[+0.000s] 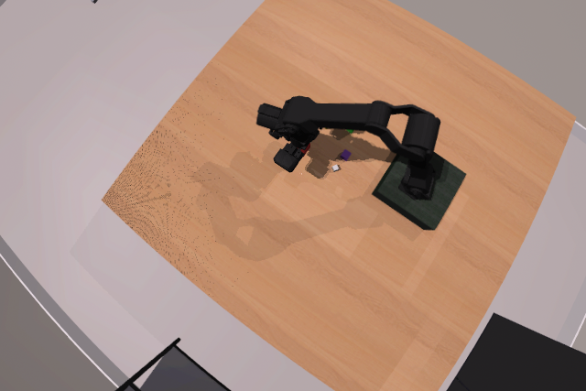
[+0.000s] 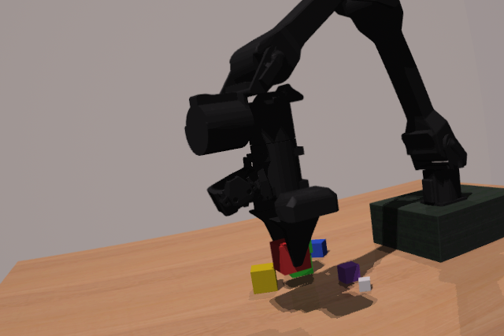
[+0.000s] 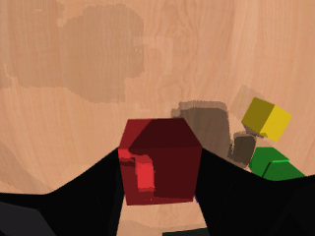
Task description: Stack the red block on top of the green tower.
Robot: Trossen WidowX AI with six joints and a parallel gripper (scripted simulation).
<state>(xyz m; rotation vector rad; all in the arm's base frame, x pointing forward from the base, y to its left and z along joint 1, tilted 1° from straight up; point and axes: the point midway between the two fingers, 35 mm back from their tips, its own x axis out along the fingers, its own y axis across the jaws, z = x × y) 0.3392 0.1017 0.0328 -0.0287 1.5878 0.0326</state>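
My gripper tip is now 140 mm to the left of the yellow block and 60 mm above it. The rest, counted from my gripper tip: red block 10 mm above; small white block 120 mm behind, 70 mm below, 30 mm to the right; purple block 120 mm behind, 80 mm to the right, 70 mm below.
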